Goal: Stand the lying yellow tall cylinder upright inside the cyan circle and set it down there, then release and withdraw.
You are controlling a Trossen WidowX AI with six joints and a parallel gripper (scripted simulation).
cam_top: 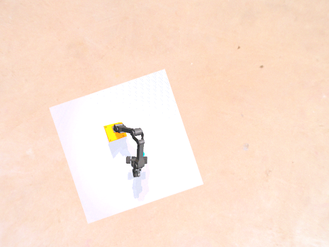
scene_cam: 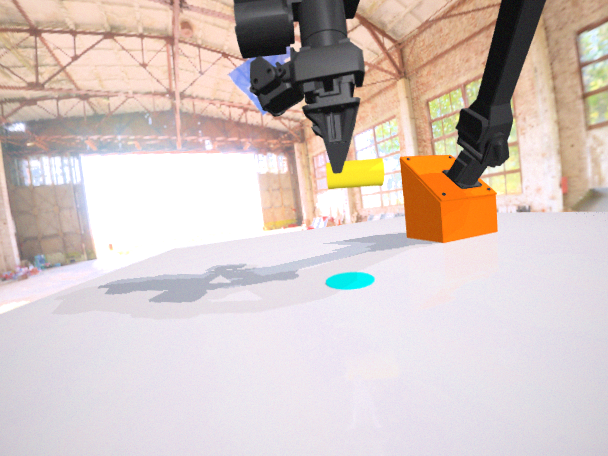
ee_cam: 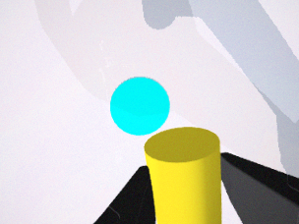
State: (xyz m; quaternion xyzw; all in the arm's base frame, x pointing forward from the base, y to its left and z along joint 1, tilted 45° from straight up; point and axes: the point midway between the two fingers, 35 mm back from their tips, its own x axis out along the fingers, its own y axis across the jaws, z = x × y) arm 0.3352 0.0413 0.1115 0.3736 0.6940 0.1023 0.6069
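The cyan circle lies 13 cm below my gripper tip and 1 cm to the left of it. Round my gripper tip: yellow cylinder (2 cm behind, 1 cm to the left).
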